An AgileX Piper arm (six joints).
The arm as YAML. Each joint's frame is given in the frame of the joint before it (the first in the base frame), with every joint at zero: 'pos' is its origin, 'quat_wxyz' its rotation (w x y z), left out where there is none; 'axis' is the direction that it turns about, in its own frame. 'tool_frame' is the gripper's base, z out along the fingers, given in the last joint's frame.
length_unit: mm
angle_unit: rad
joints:
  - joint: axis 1
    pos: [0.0, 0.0, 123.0]
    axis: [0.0, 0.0, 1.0]
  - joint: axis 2
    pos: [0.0, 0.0, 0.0]
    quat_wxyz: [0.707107, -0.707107, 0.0, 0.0]
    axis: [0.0, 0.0, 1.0]
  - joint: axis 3
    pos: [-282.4, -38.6, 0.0]
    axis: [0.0, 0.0, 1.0]
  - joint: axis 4
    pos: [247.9, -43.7, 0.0]
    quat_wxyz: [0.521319, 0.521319, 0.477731, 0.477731]
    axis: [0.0, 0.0, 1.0]
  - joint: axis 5
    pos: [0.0, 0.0, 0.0]
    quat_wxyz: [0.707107, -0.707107, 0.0, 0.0]
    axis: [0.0, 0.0, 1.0]
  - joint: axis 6
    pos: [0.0, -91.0, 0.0]
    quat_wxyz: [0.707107, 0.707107, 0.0, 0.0]
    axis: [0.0, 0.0, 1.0]
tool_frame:
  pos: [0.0, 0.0, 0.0]
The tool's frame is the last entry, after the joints.
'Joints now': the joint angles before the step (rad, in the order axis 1, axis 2, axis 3, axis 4, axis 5, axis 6). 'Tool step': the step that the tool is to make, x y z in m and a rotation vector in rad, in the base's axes. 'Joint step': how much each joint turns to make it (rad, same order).
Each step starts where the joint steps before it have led.
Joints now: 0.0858 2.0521 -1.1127 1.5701 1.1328 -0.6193
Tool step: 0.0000 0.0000 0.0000 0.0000 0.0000 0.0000
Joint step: 0.0000 0.0000 0.0000 0.0000 0.0000 0.0000
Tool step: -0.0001 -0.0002 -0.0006 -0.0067 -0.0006 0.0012
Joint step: -0.0001 0.0001 0.0001 -0.0053 -0.0042 -0.0002
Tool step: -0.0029 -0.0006 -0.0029 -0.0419 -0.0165 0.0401
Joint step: 0.0001 -0.0010 0.0000 -0.0529 -0.0065 -0.0129
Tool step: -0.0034 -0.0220 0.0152 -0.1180 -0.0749 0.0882
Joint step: -0.0542 -0.0562 -0.0234 -0.1921 0.0109 0.0110
